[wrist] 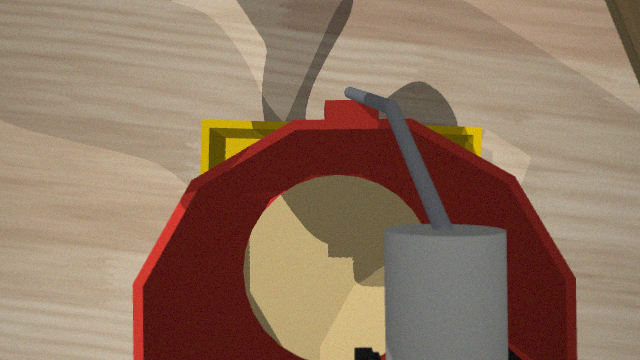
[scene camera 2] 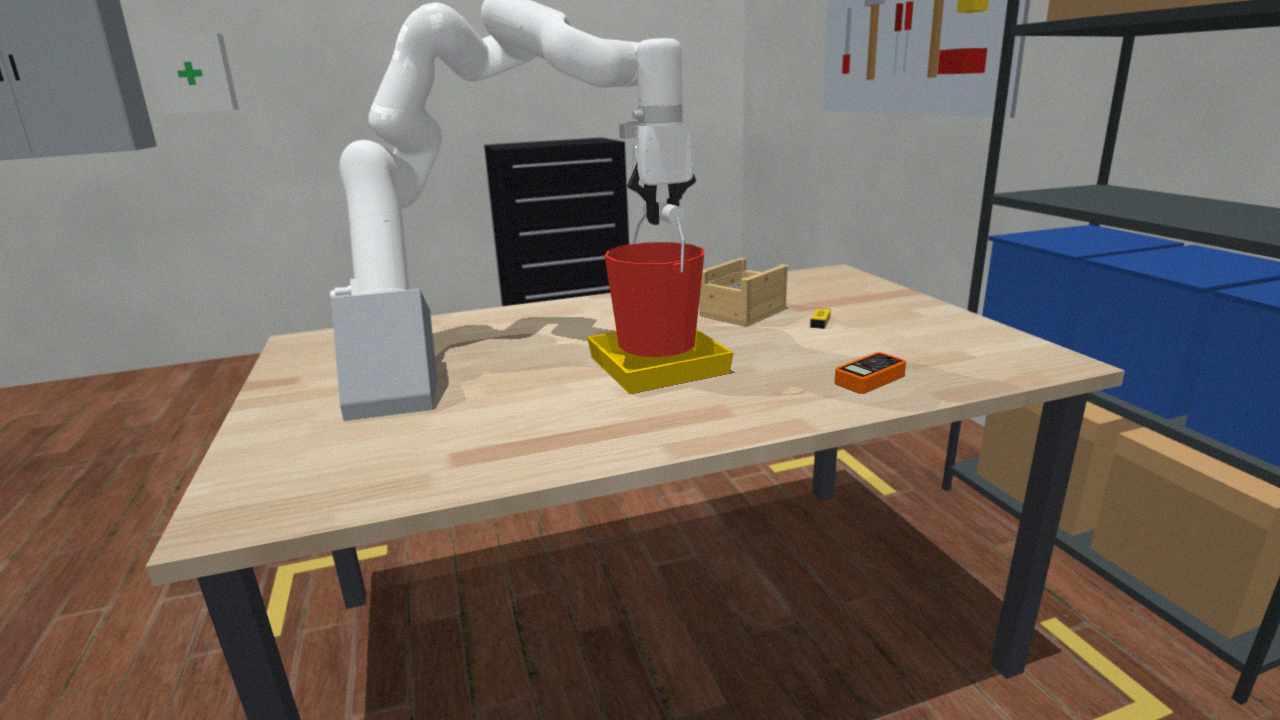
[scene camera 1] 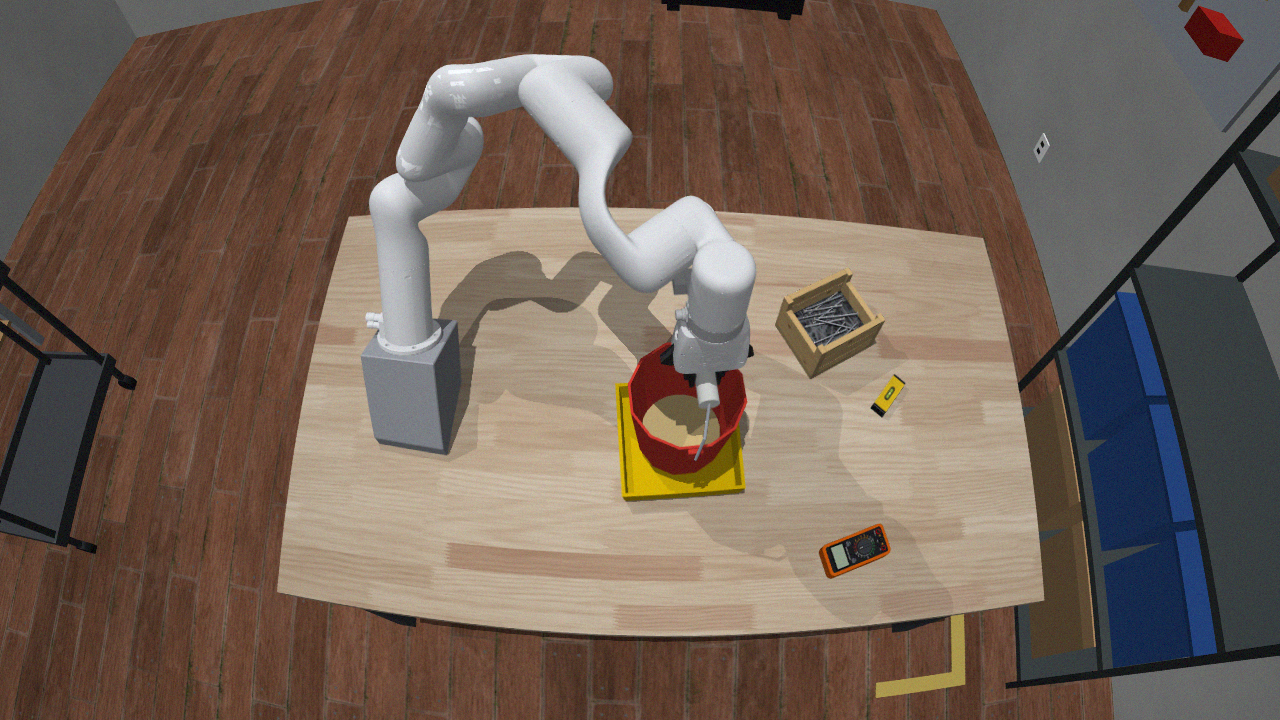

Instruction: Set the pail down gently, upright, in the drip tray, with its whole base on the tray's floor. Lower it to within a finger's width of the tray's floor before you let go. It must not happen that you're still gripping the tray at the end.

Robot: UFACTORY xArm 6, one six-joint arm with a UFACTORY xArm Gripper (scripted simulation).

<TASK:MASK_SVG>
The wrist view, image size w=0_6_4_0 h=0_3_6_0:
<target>red pail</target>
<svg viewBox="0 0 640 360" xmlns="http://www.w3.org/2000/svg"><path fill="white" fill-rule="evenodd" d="M133 283L133 360L354 360L355 347L372 347L373 352L379 352L381 360L509 360L509 348L523 360L577 360L576 278L516 177L412 118L405 119L396 101L353 87L347 87L344 90L344 95L351 100L325 100L324 120L292 120L191 180ZM379 111L386 113L388 119L379 119Z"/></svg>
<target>yellow drip tray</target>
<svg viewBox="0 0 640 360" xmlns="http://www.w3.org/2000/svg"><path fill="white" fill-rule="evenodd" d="M426 126L481 157L482 127ZM200 175L289 122L202 119Z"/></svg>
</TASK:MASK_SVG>
